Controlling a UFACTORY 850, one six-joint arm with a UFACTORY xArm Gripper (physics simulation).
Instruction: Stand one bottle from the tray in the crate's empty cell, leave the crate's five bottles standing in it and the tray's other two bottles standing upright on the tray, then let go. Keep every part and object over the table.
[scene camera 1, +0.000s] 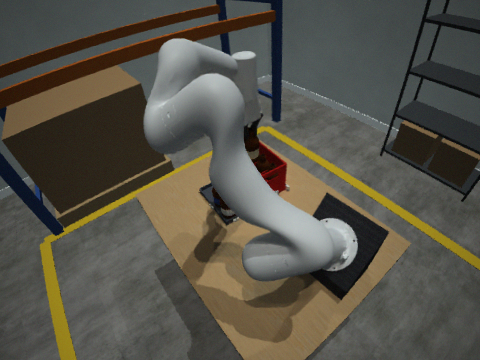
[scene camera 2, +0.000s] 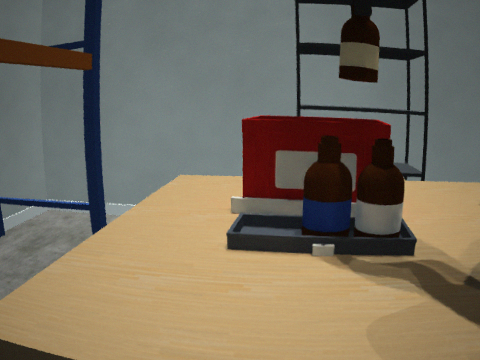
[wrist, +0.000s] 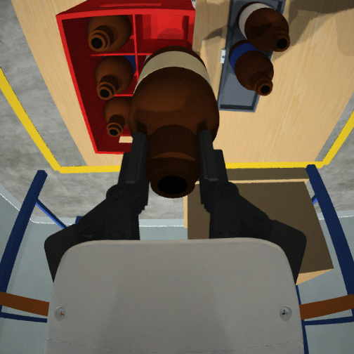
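My gripper (scene camera 1: 253, 121) (wrist: 172, 146) is shut on the neck of a cream-labelled brown bottle (scene camera 1: 253, 150) (scene camera 2: 359, 56) (wrist: 172, 100), which hangs nearly upright above the red crate's rim height. The red crate (scene camera 1: 280, 179) (scene camera 2: 260, 150) (wrist: 79, 85) shows three bottles in its left column in the wrist view; the held bottle hides the lower right cells. The empty cell (wrist: 161, 25) shows at the upper right, partly behind the held bottle. The dark tray (scene camera 2: 270, 244) (wrist: 239, 100) holds a blue-labelled bottle (scene camera 2: 327, 215) (wrist: 253, 67) and a white-labelled bottle (scene camera 2: 379, 218) (wrist: 262, 27), both upright.
The tray lies beside the crate on the wooden table (scene camera 1: 175, 225) (scene camera 2: 175, 290) (wrist: 295, 100). A white strip (scene camera 2: 265, 205) runs between them. The arm's black base plate (scene camera 1: 367, 240) is on the table. A blue and orange rack, cardboard boxes and a dark shelf unit stand beyond the table.
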